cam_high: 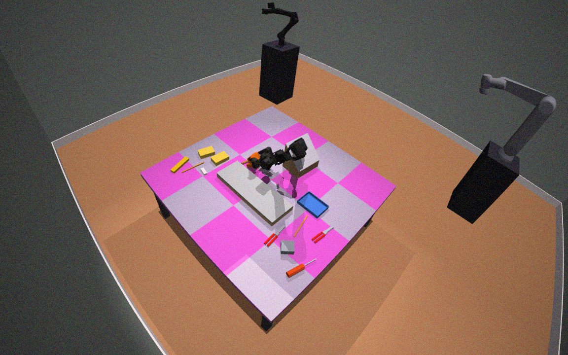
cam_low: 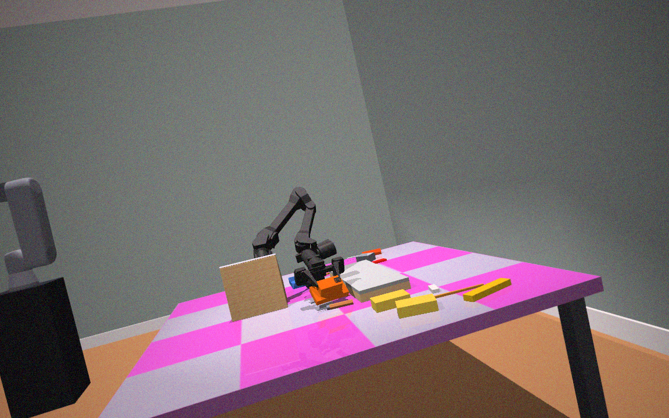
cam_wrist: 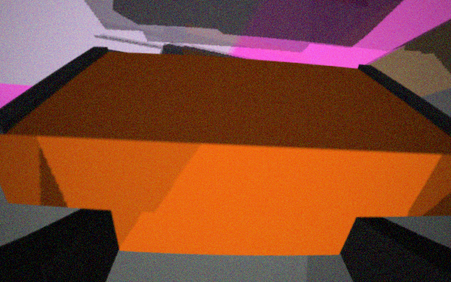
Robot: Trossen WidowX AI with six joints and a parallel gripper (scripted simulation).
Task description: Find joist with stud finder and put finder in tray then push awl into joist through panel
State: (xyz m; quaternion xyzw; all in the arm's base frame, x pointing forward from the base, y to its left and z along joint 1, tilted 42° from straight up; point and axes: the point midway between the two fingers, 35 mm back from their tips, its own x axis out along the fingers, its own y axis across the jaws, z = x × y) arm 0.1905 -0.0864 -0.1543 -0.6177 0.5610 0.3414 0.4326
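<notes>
Right now the brown-handled awl is 2 cm behind my gripper tip, 4 cm to the right of it and 7 cm below it. From my gripper tip the other things lie so: square indicator: 3 cm ahead, 1 cm to the right; small white block: 29 cm ahead, 18 cm to the right, 7 cm below; orange stud finder: 1 cm ahead, 1 cm below.
</notes>
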